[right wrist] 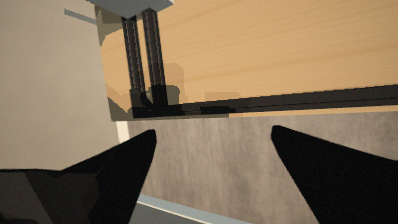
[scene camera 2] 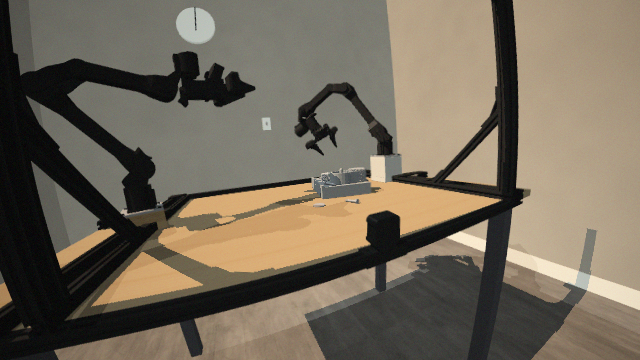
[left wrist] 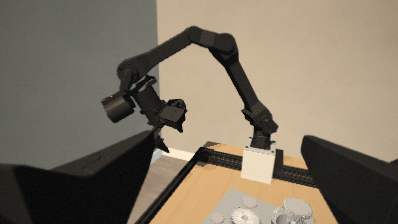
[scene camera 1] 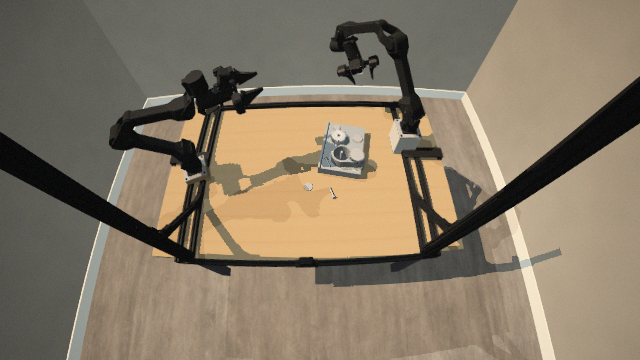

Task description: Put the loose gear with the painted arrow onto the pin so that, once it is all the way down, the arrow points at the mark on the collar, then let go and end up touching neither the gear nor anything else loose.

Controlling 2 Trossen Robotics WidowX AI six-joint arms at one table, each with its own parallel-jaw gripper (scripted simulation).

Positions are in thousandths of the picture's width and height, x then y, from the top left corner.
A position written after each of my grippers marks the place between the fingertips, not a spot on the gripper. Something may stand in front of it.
Labels:
my left gripper: scene camera 2 390, 257; left wrist 572, 627; scene camera 1 407, 224; not seen in the right wrist view (out of frame)

